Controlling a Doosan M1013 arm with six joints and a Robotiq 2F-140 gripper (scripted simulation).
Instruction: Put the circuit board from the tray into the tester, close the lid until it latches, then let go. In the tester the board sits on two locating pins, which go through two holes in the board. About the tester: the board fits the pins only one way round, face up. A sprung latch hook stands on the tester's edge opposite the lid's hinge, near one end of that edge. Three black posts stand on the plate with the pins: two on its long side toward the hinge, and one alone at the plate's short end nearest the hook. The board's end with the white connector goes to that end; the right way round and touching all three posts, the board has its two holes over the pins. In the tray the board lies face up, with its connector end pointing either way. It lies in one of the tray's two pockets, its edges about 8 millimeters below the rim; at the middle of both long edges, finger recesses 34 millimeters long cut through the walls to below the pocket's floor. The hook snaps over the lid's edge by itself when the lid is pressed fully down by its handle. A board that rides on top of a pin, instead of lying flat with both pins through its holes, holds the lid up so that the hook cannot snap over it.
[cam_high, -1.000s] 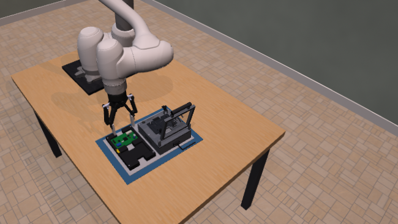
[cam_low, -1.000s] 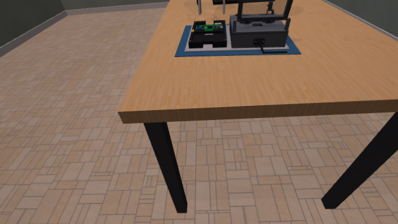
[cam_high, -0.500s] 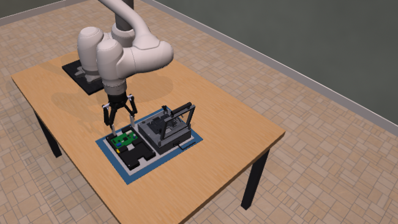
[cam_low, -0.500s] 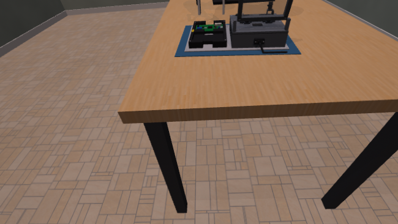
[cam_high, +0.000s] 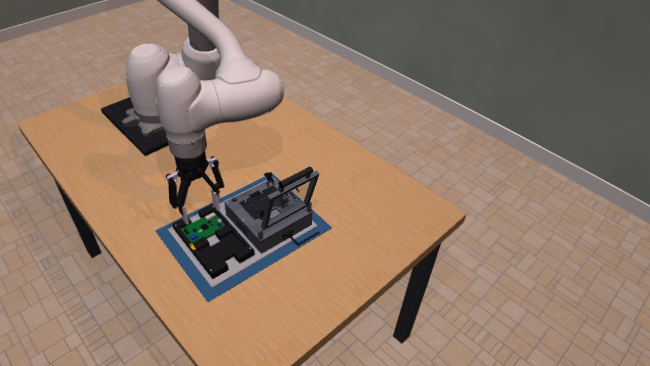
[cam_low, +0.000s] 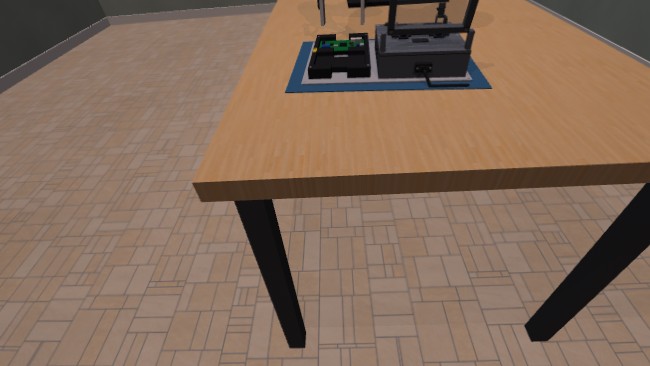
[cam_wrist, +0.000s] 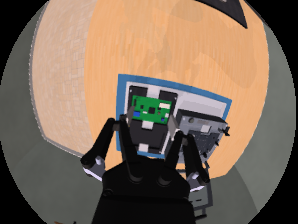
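Right now the green circuit board is 7 cm below my hand and 1 cm ahead of it. Also, from my hand: latch hook (22 cm to the left); then lid (19 cm ahead, 17 cm to the left, 9 cm above).
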